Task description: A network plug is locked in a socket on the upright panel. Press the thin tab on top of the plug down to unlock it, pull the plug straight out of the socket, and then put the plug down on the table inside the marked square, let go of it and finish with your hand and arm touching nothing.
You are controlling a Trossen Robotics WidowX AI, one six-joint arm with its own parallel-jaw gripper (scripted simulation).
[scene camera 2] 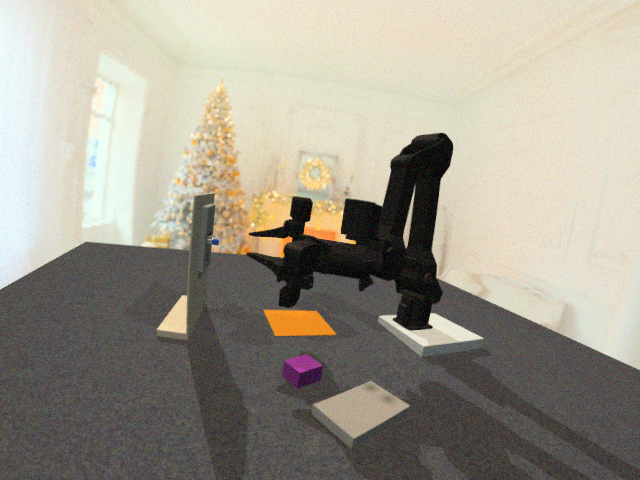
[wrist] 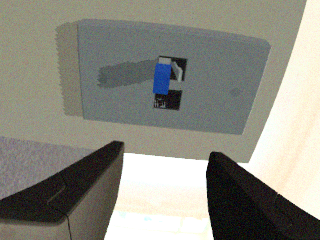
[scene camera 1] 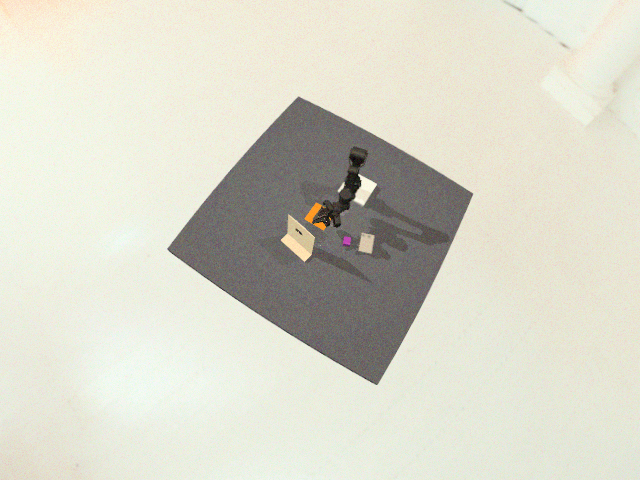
Labels:
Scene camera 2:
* my gripper
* flat grey slab
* orange marked square
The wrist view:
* my gripper
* upright panel
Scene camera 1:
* upright panel

